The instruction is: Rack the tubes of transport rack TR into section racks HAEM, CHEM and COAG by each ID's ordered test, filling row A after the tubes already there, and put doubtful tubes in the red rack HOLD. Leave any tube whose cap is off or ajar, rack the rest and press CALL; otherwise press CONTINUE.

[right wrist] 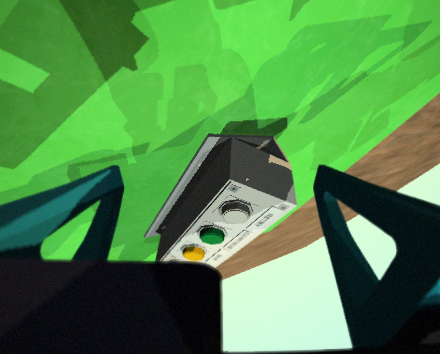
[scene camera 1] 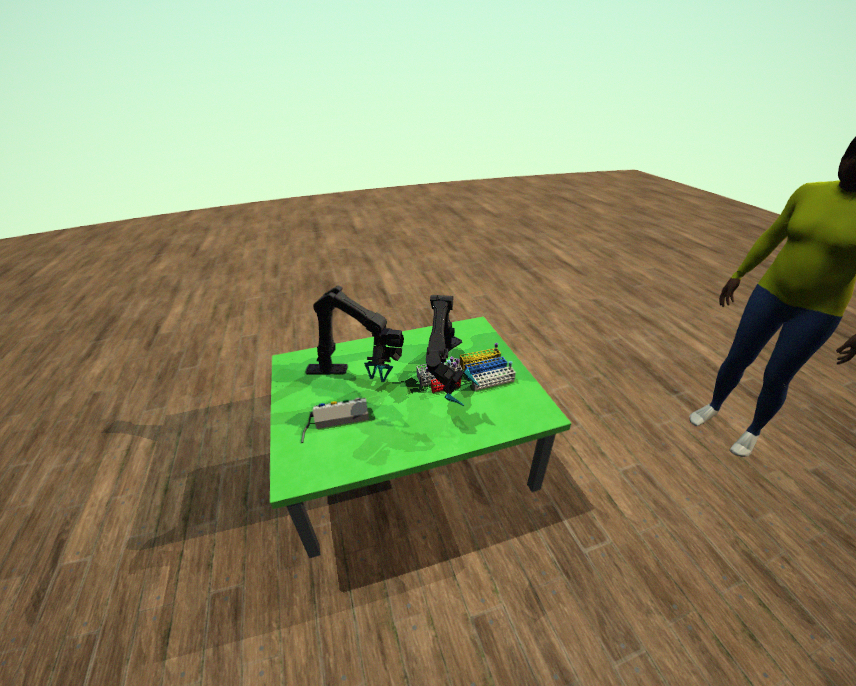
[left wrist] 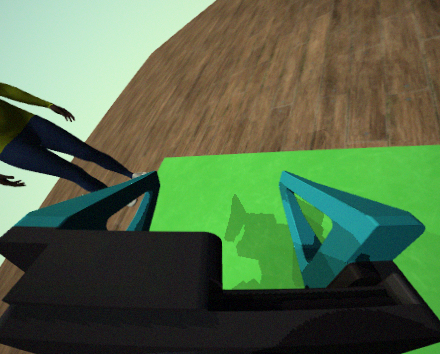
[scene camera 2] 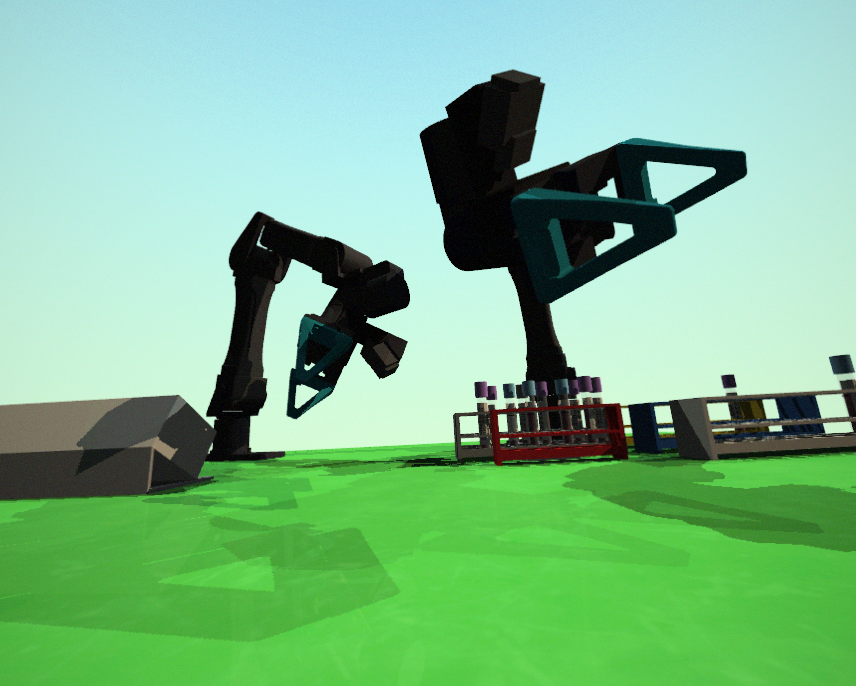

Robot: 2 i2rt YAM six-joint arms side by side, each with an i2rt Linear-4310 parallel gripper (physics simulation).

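Frame: origin at the left arm's base, x down, y right, z back, level; millimetres.
Seen in the pictures: left gripper, fingertip midpoint: (scene camera 1: 471, 395) (left wrist: 219, 177) (scene camera 2: 714, 189); right gripper, fingertip midpoint: (right wrist: 218, 176) (scene camera 1: 377, 380) (scene camera 2: 295, 400); left arm's base, origin of the base link: (scene camera 1: 445, 347); right arm's base, origin of the base link: (scene camera 1: 326, 369) (scene camera 2: 230, 459).
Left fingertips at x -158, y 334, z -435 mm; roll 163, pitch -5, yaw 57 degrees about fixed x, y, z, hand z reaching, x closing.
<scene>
Pixels of each thing's middle, then the offset from my left fingertips to it. "*": a spot on its surface instead.
- button box, body centre: (right wrist: 211, 222) (scene camera 2: 82, 444) (scene camera 1: 340, 409) dx +116, dy +340, dz +419 mm
- pale button, body centre: (right wrist: 235, 211) dx +94, dy +265, dz +396 mm
- green button, body centre: (right wrist: 212, 234) dx +94, dy +306, dz +424 mm
- yellow button, body centre: (right wrist: 193, 251) dx +94, dy +348, dz +451 mm
- red rack, body centre: (scene camera 2: 555, 433) (scene camera 1: 446, 383) dx +130, dy -96, dz +218 mm
- pale rack, surface spot: (scene camera 2: 468, 451) * dx +146, dy -38, dz +301 mm
My right gripper (scene camera 1: 377, 378) (scene camera 2: 295, 397) (right wrist: 218, 176) is open and empty, above the table. The button box (scene camera 1: 340, 412) (scene camera 2: 71, 443) shows between its fingers in the right wrist view, farther off, with a pale button (right wrist: 236, 214), a green button (right wrist: 212, 235) and a yellow button (right wrist: 193, 253); the gripper body hides its near end. My left gripper (scene camera 1: 457, 400) (scene camera 2: 707, 189) (left wrist: 219, 177) is open and empty, high above the table. Purple- and blue-capped tubes (scene camera 2: 541, 388) stand upright behind the front bars of the red rack (scene camera 2: 560, 452). Which rack holds each, cap seating and labels cannot be told.
A pale rack (scene camera 2: 468, 451) stands behind the red one. To the right are yellow (scene camera 1: 480, 356), blue (scene camera 1: 488, 368) and white (scene camera 1: 494, 380) racks with a few tubes. The left arm partly covers the racks in scene camera 1. A person (scene camera 1: 800, 285) stands beyond the table.
</scene>
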